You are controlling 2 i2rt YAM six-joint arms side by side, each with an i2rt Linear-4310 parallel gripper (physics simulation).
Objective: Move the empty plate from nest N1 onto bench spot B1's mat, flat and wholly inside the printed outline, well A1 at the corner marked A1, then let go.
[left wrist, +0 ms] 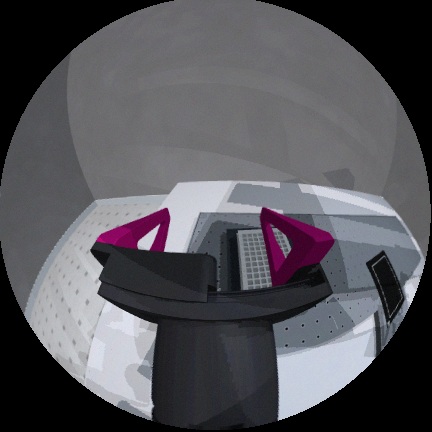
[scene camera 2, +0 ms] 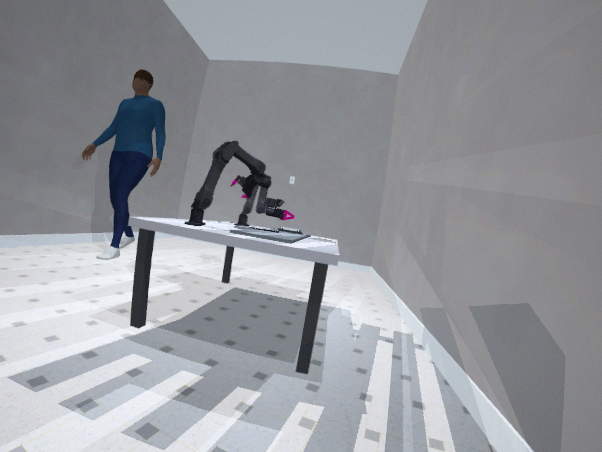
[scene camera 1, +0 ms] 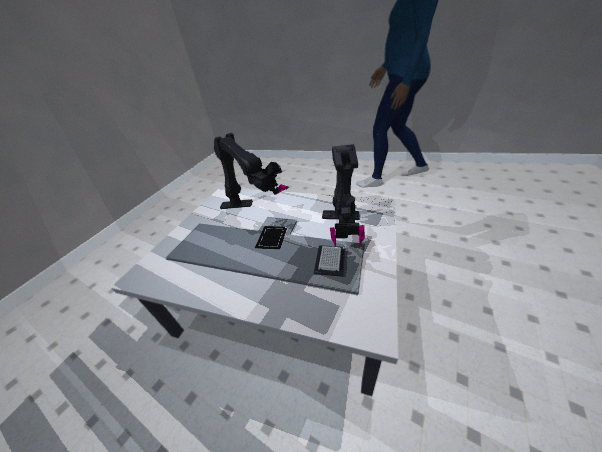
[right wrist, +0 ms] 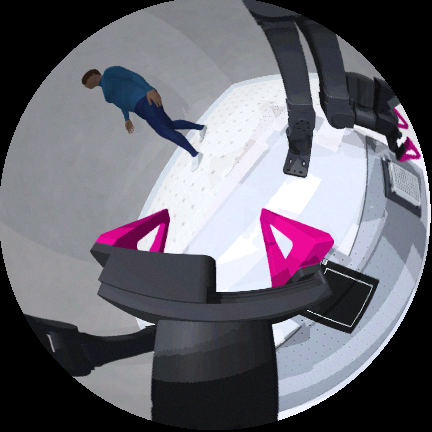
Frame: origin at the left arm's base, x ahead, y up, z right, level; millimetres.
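Seen in the pictures: left gripper, fingertip midpoint: (left wrist: 214, 212) (scene camera 2: 294, 217) (scene camera 1: 347, 245); right gripper, fingertip midpoint: (scene camera 2: 236, 191) (scene camera 1: 285, 179) (right wrist: 214, 213); left arm's base, link origin: (scene camera 2: 241, 225) (right wrist: 299, 149); right arm's base, link origin: (scene camera 2: 195, 224) (scene camera 1: 236, 204).
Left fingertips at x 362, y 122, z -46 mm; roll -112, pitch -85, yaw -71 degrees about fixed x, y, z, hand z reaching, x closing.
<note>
Offsets run from my left fingertips to a thing's middle. "spot": to the spot under its first point. Level surfaces: height alone.
The light grey plate @(dx -9, dy -90, dz +71 mm) (scene camera 1: 330, 258) (left wrist: 254, 257) (right wrist: 405, 181) sits in the black nest @(spot: dx +50, dy -97, dz +11 mm) (scene camera 1: 343, 270) near the right end of the grey board in scene camera 1. The black mat @(dy -107 mm) (scene camera 1: 271, 237) (left wrist: 389, 285) (right wrist: 347, 296) with a thin white printed outline lies on the board's far edge, left of the nest in scene camera 1. My left gripper (scene camera 1: 347, 235) (scene camera 2: 289, 215) (left wrist: 214, 212) is open and empty, above and behind the plate in scene camera 1. My right gripper (right wrist: 214, 213) is open and empty, raised behind the mat. The A1 marking is too small to read.
The grey perforated board @(dy -109 mm) (scene camera 1: 215, 250) (left wrist: 350, 225) lies on the white table @(dy -121 mm) (scene camera 1: 372, 320) (scene camera 2: 320, 250). A thin grey panel @(dy -108 mm) (scene camera 1: 287, 221) lies behind the mat. A person (scene camera 1: 407, 55) (scene camera 2: 137, 125) (right wrist: 125, 90) stands on the floor beyond the table.
</note>
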